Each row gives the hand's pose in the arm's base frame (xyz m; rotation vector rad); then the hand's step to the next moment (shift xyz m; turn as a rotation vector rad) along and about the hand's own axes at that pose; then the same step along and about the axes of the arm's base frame.
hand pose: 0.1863 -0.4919 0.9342 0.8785 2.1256 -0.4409
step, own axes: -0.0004 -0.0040 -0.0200 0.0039 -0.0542 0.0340
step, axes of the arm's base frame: -0.0133 0.0082 0.0131 -0.0224 -0.0553 -0.0235
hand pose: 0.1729 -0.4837 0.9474 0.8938 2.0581 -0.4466
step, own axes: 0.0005 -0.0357 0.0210 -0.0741 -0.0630 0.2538
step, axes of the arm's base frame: -0.0147 -0.0365 -0.0130 0.1240 -0.2239 -0.0914
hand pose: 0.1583 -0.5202 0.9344 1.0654 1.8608 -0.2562
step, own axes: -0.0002 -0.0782 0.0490 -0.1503 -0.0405 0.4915
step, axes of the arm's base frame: -0.0287 -0.0749 -0.0456 0.3033 -0.3886 -0.1509
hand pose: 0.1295 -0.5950 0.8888 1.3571 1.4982 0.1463
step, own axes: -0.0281 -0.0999 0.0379 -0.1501 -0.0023 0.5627
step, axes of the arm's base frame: -0.0427 -0.0764 -0.0674 0.3803 -0.4126 -0.1559
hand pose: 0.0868 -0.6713 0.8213 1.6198 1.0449 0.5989
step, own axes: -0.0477 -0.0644 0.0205 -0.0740 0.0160 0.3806
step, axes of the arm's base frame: -0.0279 -0.0483 -0.0611 0.2765 -0.2562 -0.0924
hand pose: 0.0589 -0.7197 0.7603 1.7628 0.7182 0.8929
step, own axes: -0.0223 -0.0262 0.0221 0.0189 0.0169 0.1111
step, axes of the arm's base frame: 0.0043 -0.0203 -0.0353 0.1039 -0.0465 -0.0056
